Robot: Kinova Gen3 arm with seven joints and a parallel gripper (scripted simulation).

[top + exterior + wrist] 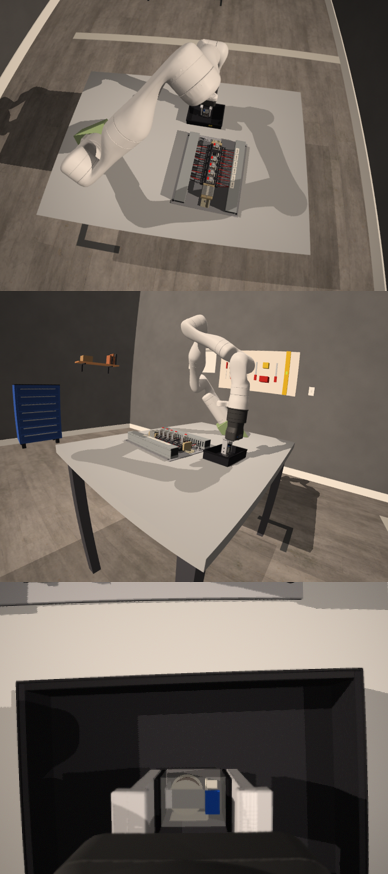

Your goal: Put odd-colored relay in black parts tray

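My hand is 10 mm above the relay. Also, from my hand: black parts tray (20 mm below); relay panel (270 mm to the right, 50 mm ahead, 10 mm below).
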